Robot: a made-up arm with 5 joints. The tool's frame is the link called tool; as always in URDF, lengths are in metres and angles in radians.
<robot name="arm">
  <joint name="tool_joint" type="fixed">
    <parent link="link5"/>
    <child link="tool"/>
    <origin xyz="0 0 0" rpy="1.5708 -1.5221 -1.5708"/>
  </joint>
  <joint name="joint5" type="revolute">
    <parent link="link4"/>
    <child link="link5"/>
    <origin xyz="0.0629 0.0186 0" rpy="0 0 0"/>
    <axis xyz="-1 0 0"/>
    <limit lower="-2.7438" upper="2.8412" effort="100" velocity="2.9"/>
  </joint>
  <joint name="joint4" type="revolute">
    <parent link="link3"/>
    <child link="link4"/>
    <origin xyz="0.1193 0 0.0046" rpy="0 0 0"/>
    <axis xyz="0 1 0"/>
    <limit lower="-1.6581" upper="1.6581" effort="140" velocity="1.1"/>
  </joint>
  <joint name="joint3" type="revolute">
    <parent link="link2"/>
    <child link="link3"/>
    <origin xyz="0.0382 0 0.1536" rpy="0 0 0"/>
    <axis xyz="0 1 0"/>
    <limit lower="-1.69" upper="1.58" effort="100" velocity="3.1"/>
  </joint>
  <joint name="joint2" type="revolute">
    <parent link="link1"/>
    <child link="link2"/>
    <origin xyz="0.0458 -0.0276 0.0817" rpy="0 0 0"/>
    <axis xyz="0 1 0"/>
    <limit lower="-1.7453" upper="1.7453" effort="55" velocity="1.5"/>
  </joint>
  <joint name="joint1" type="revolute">
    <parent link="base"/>
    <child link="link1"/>
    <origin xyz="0.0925 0 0.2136" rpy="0 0 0"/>
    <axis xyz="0 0 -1"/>
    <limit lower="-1.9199" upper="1.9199" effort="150" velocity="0.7"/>
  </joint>
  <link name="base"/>
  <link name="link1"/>
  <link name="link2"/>
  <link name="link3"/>
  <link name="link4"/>
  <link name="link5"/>
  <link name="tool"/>
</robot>
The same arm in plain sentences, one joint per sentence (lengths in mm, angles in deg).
The arm has five revolute joints in a row. What follows holds with every joint at zero, and every direction is one of the base frame's.
The first joint is mounted 92.5 mm along +x and 213.6 mm along +z from the base frame's origin and rotates about -z, from -110 to 110 deg.
The second joint is mounted 45.8 mm along +x and 27.6 mm along -y and 81.7 mm along +z from the first joint and rotates about +y, from -100 to 100 deg.
The third joint is mounted 38.2 mm along +x and 153.6 mm along +z from the second joint and rotates about +y, from -96.83 to 90.53 deg.
The fourth joint is mounted 119.3 mm along +x and 4.6 mm along +z from the third joint and rotates about +y, from -95 to 95 deg.
The fifth joint is mounted 62.9 mm along +x and 18.6 mm along +y from the fourth joint and rotates about -x, from -157.21 to 162.79 deg.
The tool frame, which is the frame that the pose is given for, is mounted at the same point as the fifth joint; its axes are the base frame's turned by roll 90, pitch -87.21 and yaw -90 deg (as in URDF: about the fixed x, then y, then z).

